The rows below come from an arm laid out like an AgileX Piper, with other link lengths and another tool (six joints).
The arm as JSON. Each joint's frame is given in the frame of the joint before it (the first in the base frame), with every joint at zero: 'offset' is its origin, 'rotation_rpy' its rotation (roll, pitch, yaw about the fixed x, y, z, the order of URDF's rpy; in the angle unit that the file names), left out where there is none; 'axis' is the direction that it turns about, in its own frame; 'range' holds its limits. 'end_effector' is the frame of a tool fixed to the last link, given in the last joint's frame.
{
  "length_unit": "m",
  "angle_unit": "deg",
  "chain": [
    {
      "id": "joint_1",
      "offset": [
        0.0,
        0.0,
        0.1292
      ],
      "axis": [
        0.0,
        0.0,
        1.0
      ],
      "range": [
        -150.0,
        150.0
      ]
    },
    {
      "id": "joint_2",
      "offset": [
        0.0,
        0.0,
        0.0
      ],
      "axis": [
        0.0,
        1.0,
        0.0
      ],
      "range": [
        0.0,
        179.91
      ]
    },
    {
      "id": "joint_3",
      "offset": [
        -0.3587,
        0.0,
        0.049
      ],
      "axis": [
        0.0,
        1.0,
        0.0
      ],
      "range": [
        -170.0,
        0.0
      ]
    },
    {
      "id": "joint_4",
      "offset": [
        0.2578,
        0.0,
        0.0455
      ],
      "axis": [
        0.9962,
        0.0,
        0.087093
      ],
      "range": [
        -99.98,
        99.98
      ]
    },
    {
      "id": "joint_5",
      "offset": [
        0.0,
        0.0,
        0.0
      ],
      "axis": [
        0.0,
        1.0,
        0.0
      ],
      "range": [
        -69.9,
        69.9
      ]
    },
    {
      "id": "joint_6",
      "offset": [
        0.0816,
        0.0,
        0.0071
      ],
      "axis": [
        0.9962,
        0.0,
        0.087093
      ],
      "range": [
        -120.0,
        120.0
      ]
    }
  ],
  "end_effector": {
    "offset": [
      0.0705,
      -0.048,
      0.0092
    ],
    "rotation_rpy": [
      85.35,
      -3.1,
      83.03
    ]
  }
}
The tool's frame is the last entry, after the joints.
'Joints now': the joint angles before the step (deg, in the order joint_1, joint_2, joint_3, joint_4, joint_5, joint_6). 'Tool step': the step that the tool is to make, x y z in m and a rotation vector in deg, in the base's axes. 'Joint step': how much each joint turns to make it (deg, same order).
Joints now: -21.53 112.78 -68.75 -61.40 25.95 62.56
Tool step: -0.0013 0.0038 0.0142 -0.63 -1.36 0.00
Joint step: 0.46 -1.72 -0.02 0.24 0.49 -0.03
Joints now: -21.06 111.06 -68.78 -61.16 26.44 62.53
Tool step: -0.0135 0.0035 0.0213 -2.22 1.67 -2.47
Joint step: 0.88 -2.49 -0.06 1.24 5.36 -1.63
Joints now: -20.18 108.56 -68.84 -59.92 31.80 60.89
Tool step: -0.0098 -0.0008 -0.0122 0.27 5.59 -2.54
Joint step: 0.19 1.44 -0.01 2.70 4.77 -2.98
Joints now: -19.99 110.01 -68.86 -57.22 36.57 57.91
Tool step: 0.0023 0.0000 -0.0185 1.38 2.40 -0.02
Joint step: 0.00 2.17 0.00 1.22 0.08 -1.03
